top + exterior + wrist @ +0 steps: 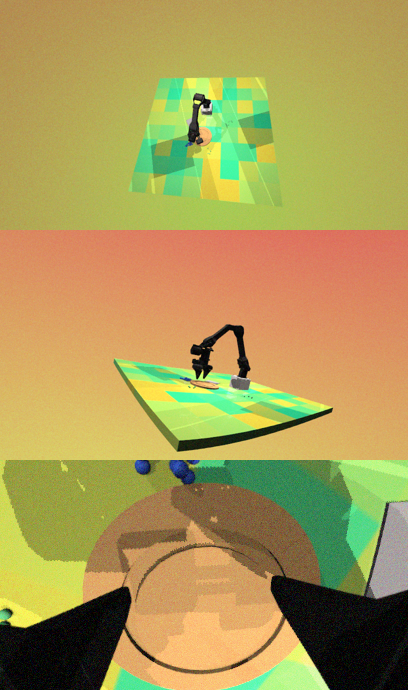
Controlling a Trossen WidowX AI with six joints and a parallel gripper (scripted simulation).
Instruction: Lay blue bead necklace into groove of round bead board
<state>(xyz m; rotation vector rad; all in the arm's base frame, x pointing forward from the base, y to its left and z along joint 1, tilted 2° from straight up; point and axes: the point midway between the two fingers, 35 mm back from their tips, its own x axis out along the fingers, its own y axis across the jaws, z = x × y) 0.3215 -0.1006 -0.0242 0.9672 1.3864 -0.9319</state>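
Right now the round bead board is 40 mm to the left of my gripper tip, 30 mm below it and 20 mm behind it. Round my gripper tip: flat grey piece 190 mm behind, 70 mm to the right, 30 mm below.
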